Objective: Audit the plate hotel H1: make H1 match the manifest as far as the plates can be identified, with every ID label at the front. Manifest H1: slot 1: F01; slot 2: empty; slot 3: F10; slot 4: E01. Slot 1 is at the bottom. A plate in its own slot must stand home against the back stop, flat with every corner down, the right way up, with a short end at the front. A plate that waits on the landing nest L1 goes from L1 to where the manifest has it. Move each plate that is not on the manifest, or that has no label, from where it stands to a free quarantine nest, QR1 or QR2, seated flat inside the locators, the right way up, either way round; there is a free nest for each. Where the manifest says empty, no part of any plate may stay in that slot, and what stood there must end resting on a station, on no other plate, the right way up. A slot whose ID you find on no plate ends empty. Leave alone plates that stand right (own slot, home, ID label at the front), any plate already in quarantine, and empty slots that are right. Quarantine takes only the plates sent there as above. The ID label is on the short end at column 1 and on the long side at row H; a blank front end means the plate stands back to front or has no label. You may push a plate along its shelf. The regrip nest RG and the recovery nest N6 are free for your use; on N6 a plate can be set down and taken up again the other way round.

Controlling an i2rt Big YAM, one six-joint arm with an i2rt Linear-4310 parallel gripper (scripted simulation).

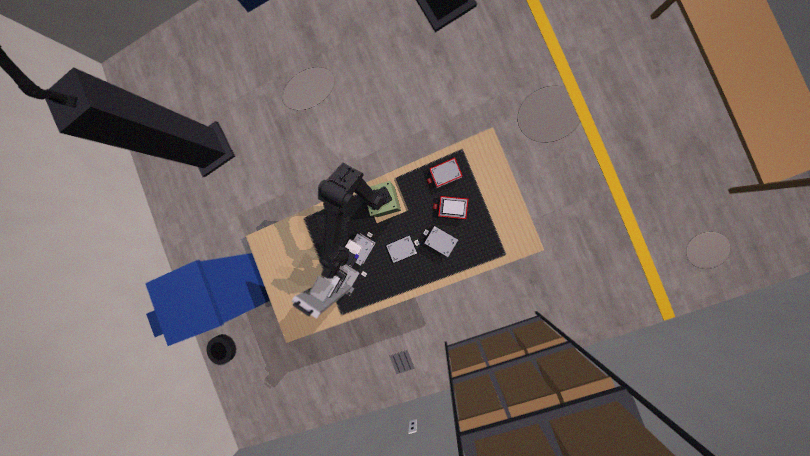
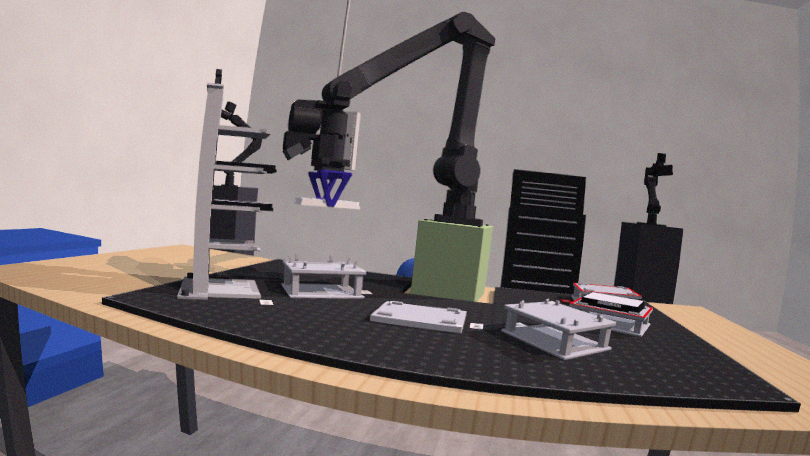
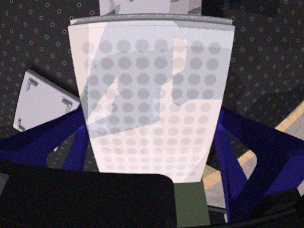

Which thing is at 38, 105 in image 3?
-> A flat grey nest.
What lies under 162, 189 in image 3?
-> My gripper.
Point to a white well plate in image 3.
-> At 151, 87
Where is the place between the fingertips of my gripper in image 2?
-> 325, 205
